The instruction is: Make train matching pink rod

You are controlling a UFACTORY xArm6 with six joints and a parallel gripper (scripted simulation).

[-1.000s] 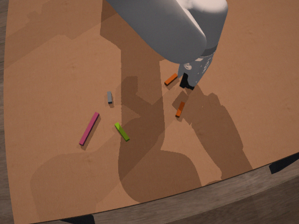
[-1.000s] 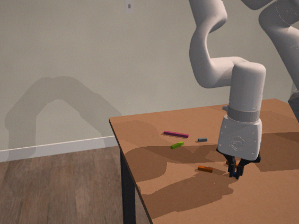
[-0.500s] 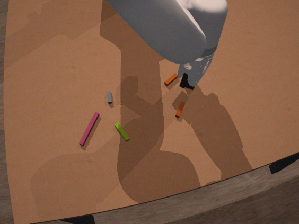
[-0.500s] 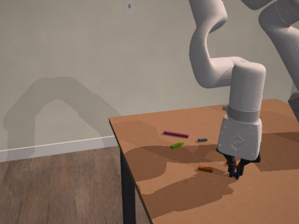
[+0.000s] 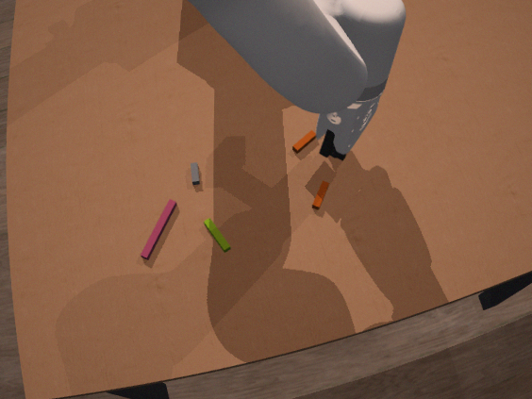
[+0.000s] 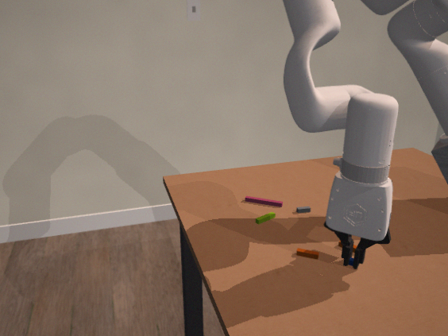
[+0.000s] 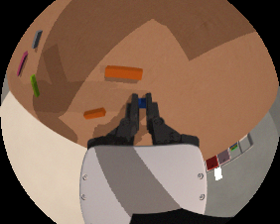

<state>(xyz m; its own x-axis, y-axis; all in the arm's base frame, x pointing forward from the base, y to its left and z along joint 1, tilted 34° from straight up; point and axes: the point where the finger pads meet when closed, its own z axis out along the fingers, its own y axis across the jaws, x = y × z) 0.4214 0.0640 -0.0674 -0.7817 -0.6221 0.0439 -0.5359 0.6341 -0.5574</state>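
My hand is 210 mm to the left of the grey rod, 40 mm past it and 20 mm above it. From my hand the other things lie so: lime rod: 210 mm to the right, 60 mm ahead, 20 mm below; then pink rod: 280 mm to the right, 30 mm ahead, 20 mm below; then blue rod: 20 mm below.
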